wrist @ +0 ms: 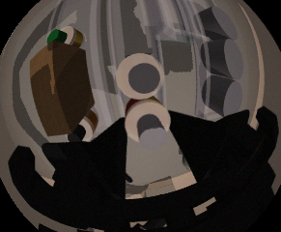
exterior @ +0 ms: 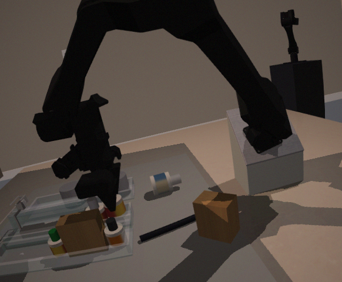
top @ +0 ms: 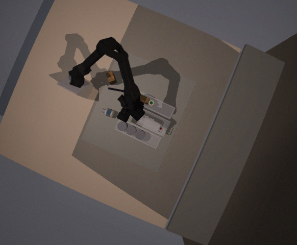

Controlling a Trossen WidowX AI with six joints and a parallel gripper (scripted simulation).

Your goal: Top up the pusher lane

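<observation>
Now: the black-capped jar 8 cm to the left of my gripper tip and 1 cm below it. The rest, counted from my gripper tip: green-capped jar 11 cm ahead, 7 cm to the left, 1 cm below; black rod 11 cm behind, 8 cm to the left, 3 cm below; clear lane 14 cm ahead, 4 cm to the right, 2 cm below.
</observation>
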